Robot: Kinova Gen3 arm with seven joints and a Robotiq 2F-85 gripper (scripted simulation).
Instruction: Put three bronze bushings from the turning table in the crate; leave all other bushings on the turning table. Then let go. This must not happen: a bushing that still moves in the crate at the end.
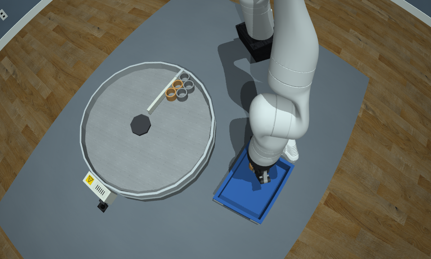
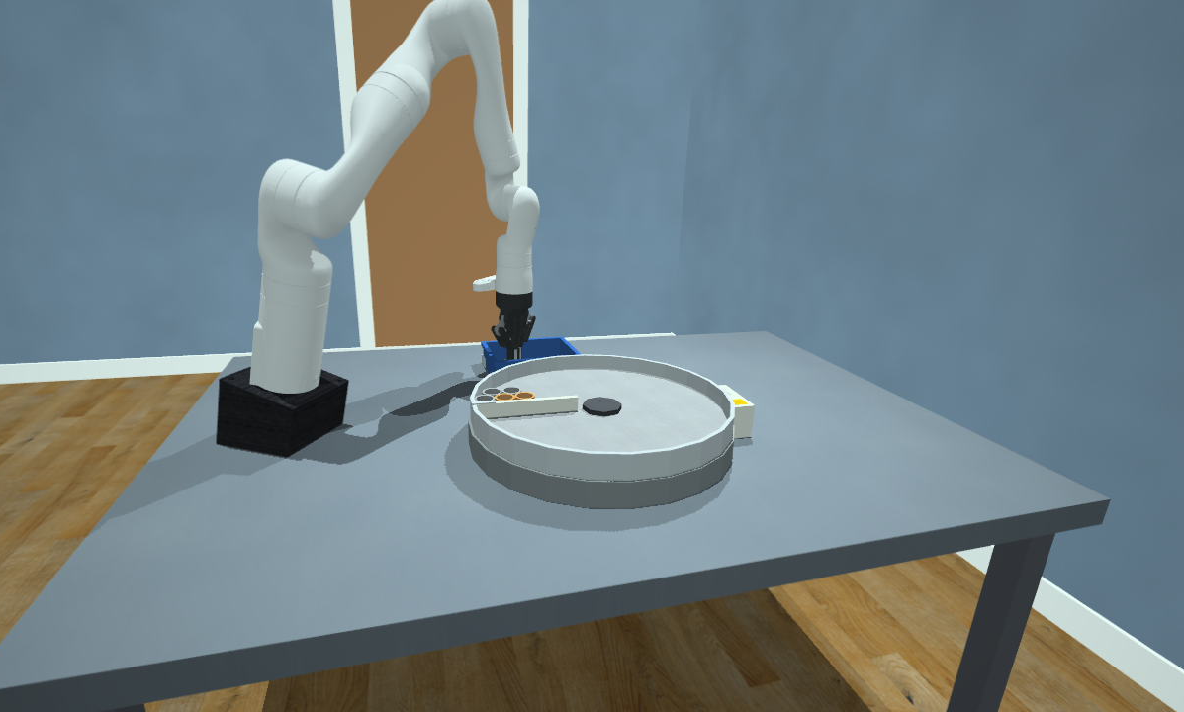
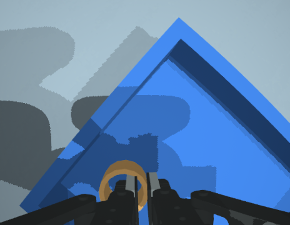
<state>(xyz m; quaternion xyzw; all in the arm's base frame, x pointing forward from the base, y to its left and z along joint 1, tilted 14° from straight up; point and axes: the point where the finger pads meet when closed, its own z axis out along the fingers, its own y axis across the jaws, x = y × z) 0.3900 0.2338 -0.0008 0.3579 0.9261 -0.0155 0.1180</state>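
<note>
My hand is 40 mm short of the blue crate, 20 mm to the right of it and 20 mm above it. The rest, counted from my hand: turning table (100 mm ahead, 330 mm to the right, 10 mm above).
</note>
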